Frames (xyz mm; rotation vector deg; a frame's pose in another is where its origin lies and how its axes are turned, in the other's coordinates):
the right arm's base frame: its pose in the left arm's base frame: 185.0 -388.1 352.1 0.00 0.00 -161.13
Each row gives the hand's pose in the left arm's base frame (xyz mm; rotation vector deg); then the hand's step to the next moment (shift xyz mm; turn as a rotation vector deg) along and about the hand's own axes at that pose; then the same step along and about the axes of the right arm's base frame.
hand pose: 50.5 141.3 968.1 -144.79 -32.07 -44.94
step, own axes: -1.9 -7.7 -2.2 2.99 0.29 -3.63
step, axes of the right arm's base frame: 4.3 -6.5 2.7 -0.37 1.56 4.43
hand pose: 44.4 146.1 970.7 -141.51 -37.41 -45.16
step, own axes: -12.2 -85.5 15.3 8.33 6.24 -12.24
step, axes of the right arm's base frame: 24.6 -84.0 5.2 -1.34 10.16 12.37
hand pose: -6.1 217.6 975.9 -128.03 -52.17 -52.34
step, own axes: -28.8 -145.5 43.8 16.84 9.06 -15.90
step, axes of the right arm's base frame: 67.3 -138.4 -15.1 -6.03 12.90 20.39
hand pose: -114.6 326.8 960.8 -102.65 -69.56 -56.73
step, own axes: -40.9 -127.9 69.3 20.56 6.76 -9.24
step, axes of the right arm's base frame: 86.1 -115.2 -46.3 -8.60 5.41 21.23
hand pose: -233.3 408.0 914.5 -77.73 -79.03 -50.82
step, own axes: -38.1 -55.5 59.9 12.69 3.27 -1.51
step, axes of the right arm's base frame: 50.2 -59.7 -45.1 -5.16 -0.84 12.11
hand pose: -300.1 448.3 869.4 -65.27 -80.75 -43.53
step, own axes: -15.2 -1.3 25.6 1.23 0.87 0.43
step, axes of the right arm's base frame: 4.4 -22.4 -19.1 -1.03 -0.65 0.99
